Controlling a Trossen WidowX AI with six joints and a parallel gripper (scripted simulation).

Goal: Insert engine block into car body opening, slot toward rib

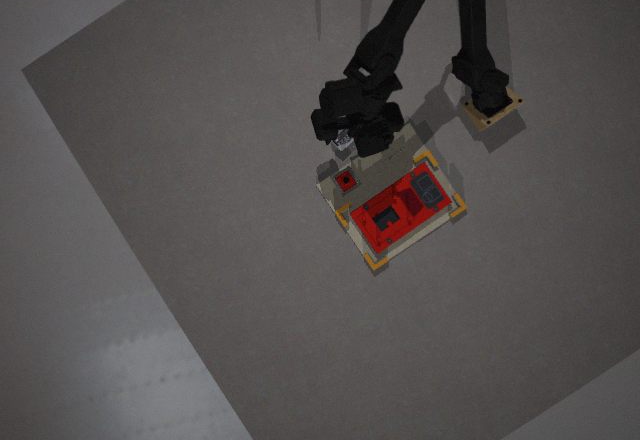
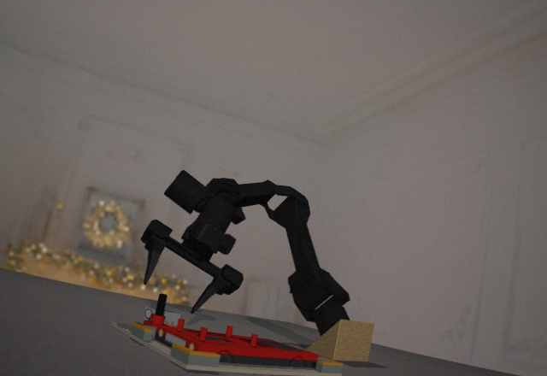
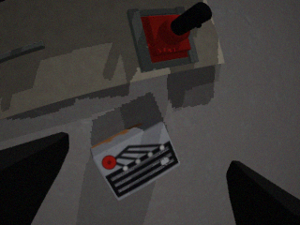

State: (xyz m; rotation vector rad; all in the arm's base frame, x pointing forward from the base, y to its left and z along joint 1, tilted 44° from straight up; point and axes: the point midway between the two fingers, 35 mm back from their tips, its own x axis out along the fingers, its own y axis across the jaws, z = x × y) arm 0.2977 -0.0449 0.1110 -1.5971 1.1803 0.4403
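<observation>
My gripper tip is now 40 mm above the grey engine block and 10 mm to the left of it.
</observation>
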